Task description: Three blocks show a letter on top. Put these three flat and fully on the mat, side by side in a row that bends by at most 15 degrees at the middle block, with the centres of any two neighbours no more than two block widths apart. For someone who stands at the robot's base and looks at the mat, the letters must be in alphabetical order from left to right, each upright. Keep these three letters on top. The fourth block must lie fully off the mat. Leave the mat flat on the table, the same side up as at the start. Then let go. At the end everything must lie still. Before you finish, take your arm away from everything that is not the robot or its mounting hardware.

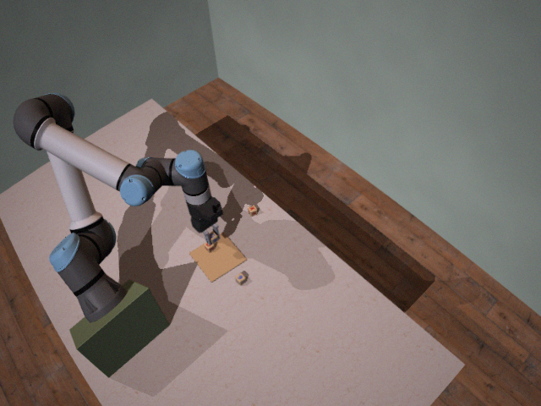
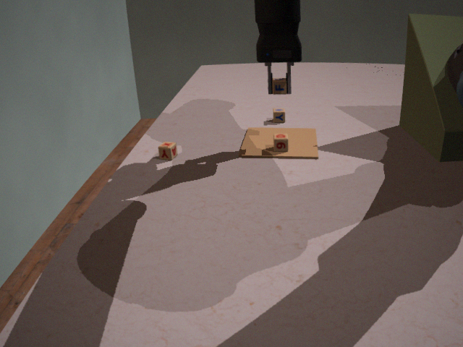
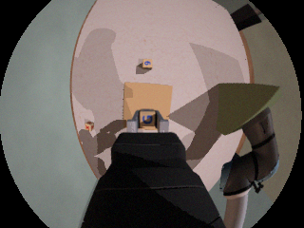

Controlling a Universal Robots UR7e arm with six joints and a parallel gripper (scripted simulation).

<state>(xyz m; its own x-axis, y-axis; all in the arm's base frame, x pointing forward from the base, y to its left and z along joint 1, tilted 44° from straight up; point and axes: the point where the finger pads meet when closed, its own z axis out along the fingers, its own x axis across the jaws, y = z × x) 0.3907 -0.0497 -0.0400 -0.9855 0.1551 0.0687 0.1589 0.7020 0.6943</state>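
The tan mat is 110 mm below my hand.
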